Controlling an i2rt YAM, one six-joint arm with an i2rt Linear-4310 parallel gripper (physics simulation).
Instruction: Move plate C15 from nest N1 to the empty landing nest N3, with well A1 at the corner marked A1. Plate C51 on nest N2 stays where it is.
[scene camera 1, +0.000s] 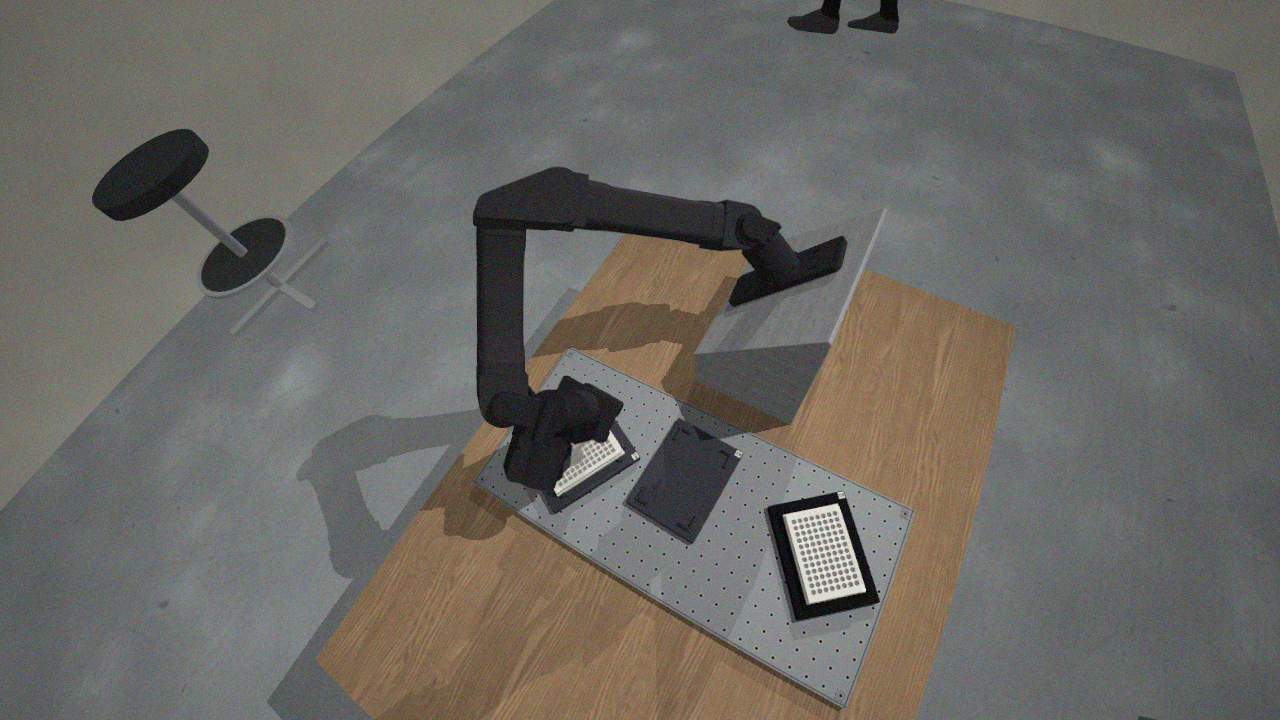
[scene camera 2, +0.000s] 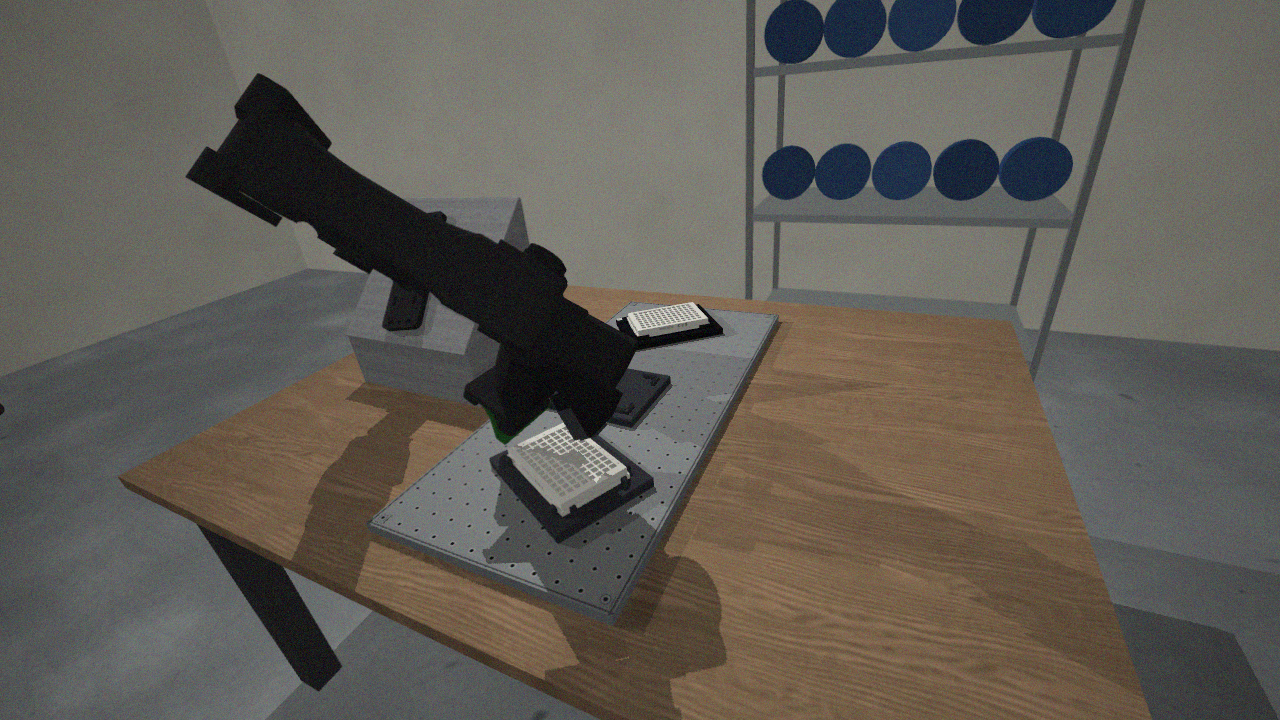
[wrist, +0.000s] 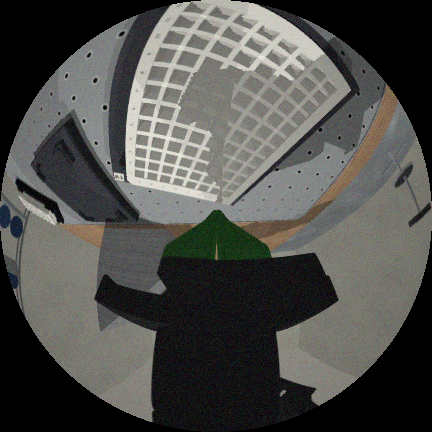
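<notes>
A white plate with square wells (scene camera 1: 595, 463) (scene camera 2: 572, 474) (wrist: 200, 100) sits in a dark grey nest (scene camera 1: 556, 504) (scene camera 2: 572, 526) (wrist: 118, 100) with an A1 corner tag (wrist: 119, 177). A white plate with round wells (scene camera 1: 823, 553) (scene camera 2: 666, 317) (wrist: 37, 211) sits in a black nest (scene camera 1: 791, 573) (scene camera 2: 698, 334). Between them lies an empty dark nest (scene camera 1: 684, 483) (scene camera 2: 646, 394) (wrist: 82, 170) with a corner tag (scene camera 1: 738, 454). Plate and nest numbers are not readable. My gripper (wrist: 216, 215) is shut and empty, its green tips together, near the square-well plate; the arm hides them in scene camera 1.
The nests stand on a perforated grey board (scene camera 1: 716, 573) (scene camera 2: 447, 501) on the wooden table (scene camera 1: 501, 608) (scene camera 2: 850, 465). The arm's grey block base (scene camera 1: 769, 376) (scene camera 2: 420, 358) stands beside the board. A stool (scene camera 1: 152, 174) and a shelf rack (scene camera 2: 913, 219) stand away from the table.
</notes>
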